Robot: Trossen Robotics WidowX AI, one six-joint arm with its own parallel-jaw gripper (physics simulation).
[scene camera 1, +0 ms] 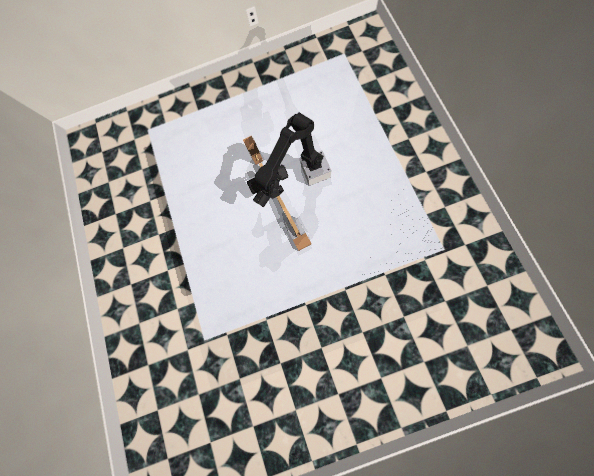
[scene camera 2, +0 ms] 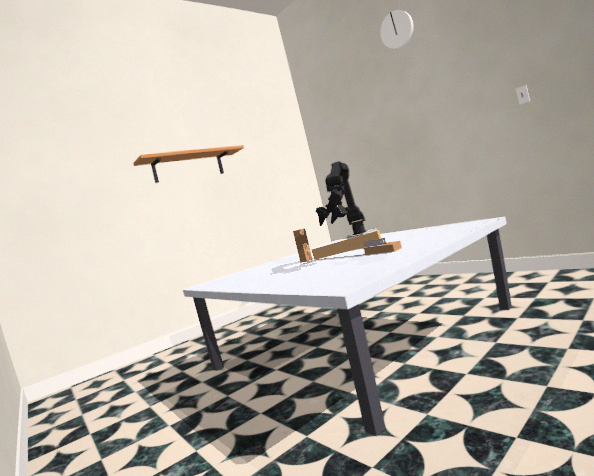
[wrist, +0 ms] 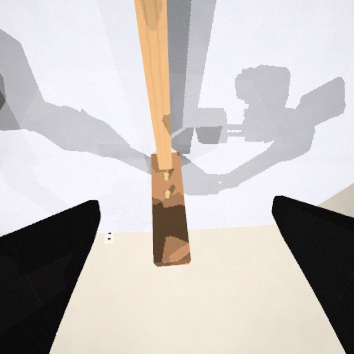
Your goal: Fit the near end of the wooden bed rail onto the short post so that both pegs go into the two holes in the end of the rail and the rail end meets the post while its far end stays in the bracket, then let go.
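Frame: origin at the arm's base, x left, y back, z up, level; centimetres.
Seen in the pictures: gripper, fingertip midpoint: (scene camera 2: 326, 224) (wrist: 187, 206); arm's base at its link origin: (scene camera 1: 314, 164) (scene camera 2: 359, 233).
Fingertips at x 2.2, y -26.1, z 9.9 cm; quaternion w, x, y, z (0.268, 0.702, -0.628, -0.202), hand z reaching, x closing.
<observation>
Offsets run from my fingertips to a thing's top centre. "spot": to the spot under its first point. Level surfaces: height alone.
The wooden rail (scene camera 1: 288, 215) (scene camera 2: 345, 245) (wrist: 156, 75) slopes from its bracket @(spot: dx +27.1, dy +4.1, dz -13.0 cm) (scene camera 2: 375, 243) down to its near end, which is low by the foot of the short post @(spot: dx -19.8, dy -1.9, dz +0.1 cm) (scene camera 1: 249, 143) (scene camera 2: 301, 245) (wrist: 170, 217). Both pegs @(spot: dx -18.5, dy -1.5, dz -11.3 cm) (wrist: 167, 185) show uncovered on the post's face, above the rail end. The holes in the rail end are hidden. The far end is at the bracket on a wooden block @(dx +29.0, dy +5.4, dz -14.4 cm) (scene camera 1: 302, 243) (scene camera 2: 390, 248). My gripper (scene camera 1: 269, 196) (scene camera 2: 328, 222) (wrist: 187, 206) is wide open and empty, above the rail, its fingers either side of the rail's line.
The arm's grey base (scene camera 1: 318, 175) stands on the white table @(dz -17.9 cm) (scene camera 1: 350, 215) (scene camera 2: 300, 287), to the right of the rail in scene camera 1. A wall shelf (scene camera 2: 190, 154) hangs behind the table in scene camera 2. Arm shadows fall across the table.
</observation>
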